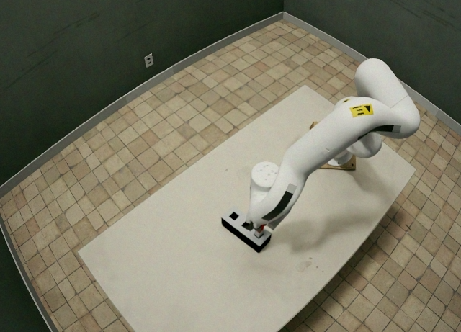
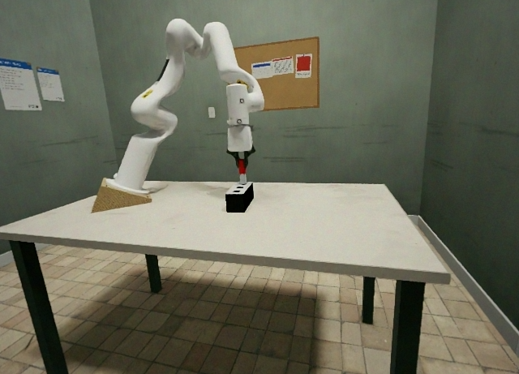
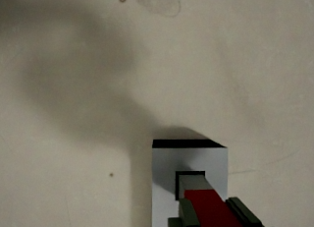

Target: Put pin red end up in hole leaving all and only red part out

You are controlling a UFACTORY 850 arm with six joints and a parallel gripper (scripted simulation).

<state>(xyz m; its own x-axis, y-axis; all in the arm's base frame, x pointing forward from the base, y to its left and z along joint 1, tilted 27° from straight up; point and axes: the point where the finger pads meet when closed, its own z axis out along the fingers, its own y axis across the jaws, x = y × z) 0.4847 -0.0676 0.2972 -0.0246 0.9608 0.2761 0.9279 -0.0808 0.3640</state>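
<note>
Right now my hand is 1 cm above the pin. The rest, counted from my hand: black block 13 cm below, 6 cm to the right.
</note>
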